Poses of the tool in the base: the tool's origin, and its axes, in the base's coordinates. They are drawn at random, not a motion.
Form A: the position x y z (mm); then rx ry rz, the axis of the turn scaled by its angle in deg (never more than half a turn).
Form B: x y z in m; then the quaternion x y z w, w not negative. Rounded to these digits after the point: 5 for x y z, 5 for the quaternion.
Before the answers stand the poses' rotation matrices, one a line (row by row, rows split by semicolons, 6 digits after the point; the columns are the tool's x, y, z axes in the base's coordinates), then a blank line. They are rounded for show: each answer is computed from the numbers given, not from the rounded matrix.
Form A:
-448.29, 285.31, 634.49, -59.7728, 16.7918, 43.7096
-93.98, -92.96, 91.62, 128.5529, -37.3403, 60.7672
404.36, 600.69, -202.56, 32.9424, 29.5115, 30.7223
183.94, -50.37, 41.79, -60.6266, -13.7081, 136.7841
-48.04, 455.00, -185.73, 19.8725, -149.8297, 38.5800
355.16, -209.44, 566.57, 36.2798, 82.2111, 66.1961
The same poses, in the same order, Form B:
0.712163 -0.690157 -0.128481; 0.426621 0.280134 0.859953; -0.557511 -0.667239 0.493937
0.567208 -0.633442 0.526333; -0.183350 -0.720168 -0.669134; 0.802906 0.283035 -0.524627
0.743350 -0.323187 0.585646; 0.598161 0.713047 -0.365742; -0.299390 0.622185 0.723361
-0.563963 -0.383059 -0.731582; 0.520617 -0.852599 0.045090; -0.641018 -0.355445 0.680261
-0.882405 -0.334790 -0.330571; -0.133502 0.851897 -0.506408; 0.451153 -0.402725 -0.796413
-0.223711 -0.223797 0.948614; 0.879030 0.374101 0.295559; -0.421022 0.899980 0.113033

-0.44829, 0.28531, 0.63449, -0.48428, 0.13605, 0.35413, 0.78839
-0.09398, -0.09296, 0.09162, 0.83845, -0.24354, 0.39634, 0.28391
0.40436, 0.60069, -0.20256, 0.27701, 0.24816, 0.25834, 0.89159
0.18394, -0.05037, 0.04179, -0.38999, -0.08818, 0.87989, 0.25676
-0.04804, 0.45500, -0.18573, 0.12461, -0.93951, 0.24192, 0.20801
0.35516, -0.20944, 0.56657, 0.26887, 0.60926, 0.49057, 0.56201

